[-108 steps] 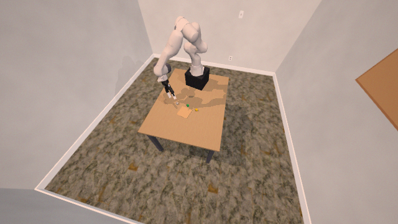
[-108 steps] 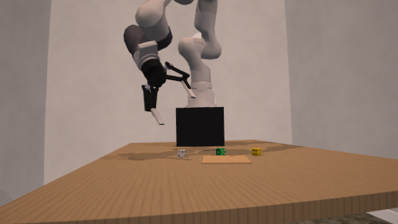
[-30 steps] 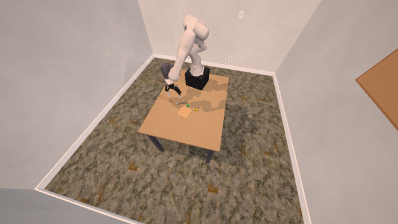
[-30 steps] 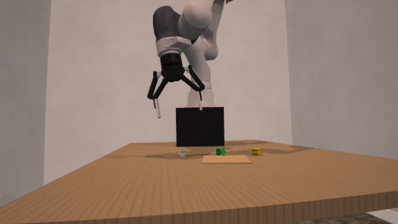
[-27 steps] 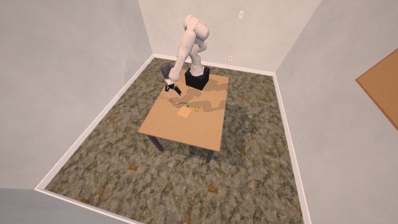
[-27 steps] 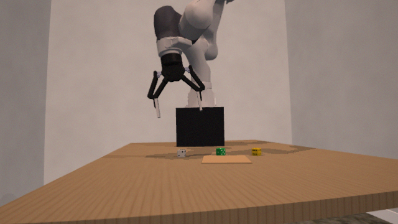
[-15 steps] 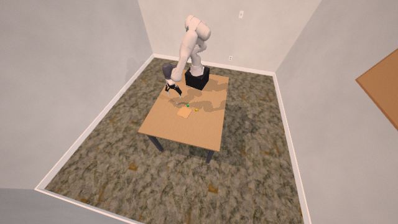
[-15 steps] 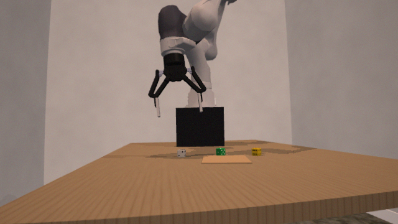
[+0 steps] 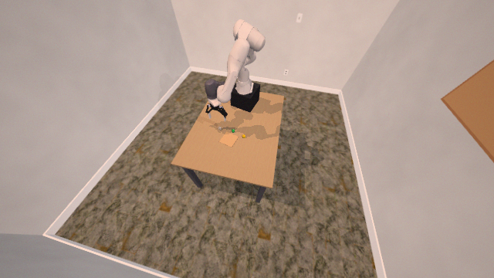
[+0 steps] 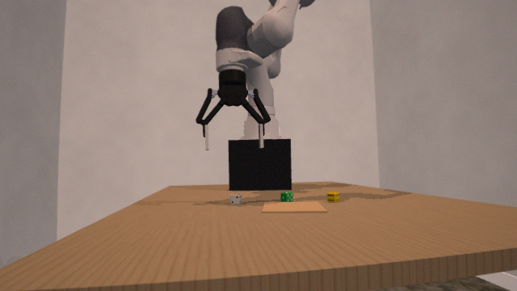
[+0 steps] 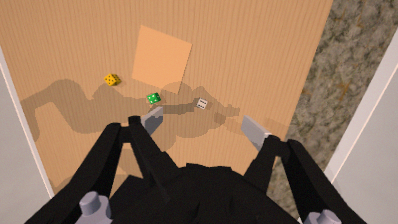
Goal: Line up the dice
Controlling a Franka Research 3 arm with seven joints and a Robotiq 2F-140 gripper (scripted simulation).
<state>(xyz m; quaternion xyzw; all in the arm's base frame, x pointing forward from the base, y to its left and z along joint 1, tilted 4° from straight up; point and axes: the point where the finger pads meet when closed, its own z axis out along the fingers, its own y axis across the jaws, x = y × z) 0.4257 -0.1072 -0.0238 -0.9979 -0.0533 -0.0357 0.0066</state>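
My gripper is now 14 cm above the white die. Round my hand: tan mat: 16 cm below, 14 cm to the left, 9 cm ahead; green die: 14 cm to the left, 14 cm below, 2 cm behind; yellow die: 27 cm to the left, 14 cm below, 1 cm ahead.
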